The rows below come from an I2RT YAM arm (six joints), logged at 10 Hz.
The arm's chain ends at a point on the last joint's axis. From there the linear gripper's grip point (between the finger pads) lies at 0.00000 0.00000 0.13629 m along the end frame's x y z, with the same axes.
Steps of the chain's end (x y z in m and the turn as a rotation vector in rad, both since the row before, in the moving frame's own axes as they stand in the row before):
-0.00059, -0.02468, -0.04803, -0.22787, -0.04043, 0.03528
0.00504, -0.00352, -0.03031, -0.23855, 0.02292, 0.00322
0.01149, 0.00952, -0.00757, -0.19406, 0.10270, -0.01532
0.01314, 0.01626, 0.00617, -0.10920, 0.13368, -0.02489
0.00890, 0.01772, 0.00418, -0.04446, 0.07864, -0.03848
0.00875, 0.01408, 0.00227, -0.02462, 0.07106, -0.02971
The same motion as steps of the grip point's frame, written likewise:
-0.00660, 0.00600, -0.05166, -0.22787, -0.04043, 0.03528
0.00808, 0.02869, -0.03420, -0.23855, 0.02292, 0.00322
0.02558, 0.03565, -0.01084, -0.19406, 0.10270, -0.01532
0.03145, 0.03084, 0.00414, -0.10920, 0.13368, -0.02489
0.01972, 0.02356, 0.00362, -0.04446, 0.07864, -0.03848
0.01847, 0.01729, 0.00188, -0.02462, 0.07106, -0.02971

